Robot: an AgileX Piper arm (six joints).
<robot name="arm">
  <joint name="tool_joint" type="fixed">
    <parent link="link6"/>
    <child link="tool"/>
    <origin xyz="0 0 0" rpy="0 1.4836 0"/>
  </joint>
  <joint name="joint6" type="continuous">
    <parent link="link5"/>
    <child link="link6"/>
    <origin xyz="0.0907 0 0.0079"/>
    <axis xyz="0.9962 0 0.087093"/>
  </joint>
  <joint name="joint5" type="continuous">
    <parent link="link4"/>
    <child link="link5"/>
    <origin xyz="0 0 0"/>
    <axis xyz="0 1 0"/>
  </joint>
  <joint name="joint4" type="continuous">
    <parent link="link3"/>
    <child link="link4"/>
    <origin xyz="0.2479 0 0.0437"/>
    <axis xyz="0.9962 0 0.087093"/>
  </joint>
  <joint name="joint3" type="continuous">
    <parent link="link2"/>
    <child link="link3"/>
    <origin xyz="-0.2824 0 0.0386"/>
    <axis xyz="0 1 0"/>
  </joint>
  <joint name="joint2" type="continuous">
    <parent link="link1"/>
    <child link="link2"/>
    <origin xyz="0 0 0"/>
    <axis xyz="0 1 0"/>
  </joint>
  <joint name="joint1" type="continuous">
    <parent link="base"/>
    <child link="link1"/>
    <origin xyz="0 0 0.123"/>
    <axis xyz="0 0 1"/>
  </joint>
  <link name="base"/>
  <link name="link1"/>
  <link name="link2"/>
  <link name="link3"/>
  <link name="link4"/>
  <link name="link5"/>
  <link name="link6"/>
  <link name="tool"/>
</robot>
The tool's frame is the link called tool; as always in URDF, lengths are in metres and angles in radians. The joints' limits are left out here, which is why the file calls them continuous.
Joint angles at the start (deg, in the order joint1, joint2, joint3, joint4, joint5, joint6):
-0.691 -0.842 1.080 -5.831 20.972 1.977
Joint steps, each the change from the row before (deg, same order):
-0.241 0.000 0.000 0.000 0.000 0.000
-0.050 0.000 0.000 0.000 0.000 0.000
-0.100 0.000 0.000 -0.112 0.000 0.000
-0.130 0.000 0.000 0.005 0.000 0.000
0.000 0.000 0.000 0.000 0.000 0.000
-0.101 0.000 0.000 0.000 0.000 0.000
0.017 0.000 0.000 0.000 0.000 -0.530
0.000 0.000 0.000 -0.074 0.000 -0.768
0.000 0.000 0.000 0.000 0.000 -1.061
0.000 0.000 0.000 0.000 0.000 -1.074
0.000 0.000 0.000 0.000 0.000 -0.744
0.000 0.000 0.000 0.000 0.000 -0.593
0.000 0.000 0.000 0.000 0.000 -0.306
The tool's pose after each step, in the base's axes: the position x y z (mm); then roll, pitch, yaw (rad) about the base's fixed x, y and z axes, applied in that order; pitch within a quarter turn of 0, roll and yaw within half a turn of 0. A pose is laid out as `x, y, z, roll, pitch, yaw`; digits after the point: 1 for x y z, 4 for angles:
52.5, -4.2, 174.8, -2.9004, 1.2811, -2.9445
52.5, -4.2, 174.8, -2.9004, 1.2811, -2.9454
52.5, -4.4, 174.8, -2.8938, 1.2807, -2.9409
52.5, -4.5, 174.8, -2.8941, 1.2807, -2.9434
52.5, -4.5, 174.8, -2.8941, 1.2807, -2.9434
52.5, -4.6, 174.8, -2.8941, 1.2807, -2.9452
52.5, -4.6, 174.8, -2.8643, 1.2783, -2.9138
52.5, -4.6, 174.8, -2.8178, 1.2740, -2.8657
52.5, -4.6, 174.8, -2.7616, 1.2676, -2.8069
52.5, -4.6, 174.8, -2.7073, 1.2602, -2.7499
52.5, -4.6, 174.8, -2.6712, 1.2545, -2.7120
52.5, -4.6, 174.8, -2.6435, 1.2497, -2.6828
52.5, -4.6, 174.8, -2.6295, 1.2471, -2.6680

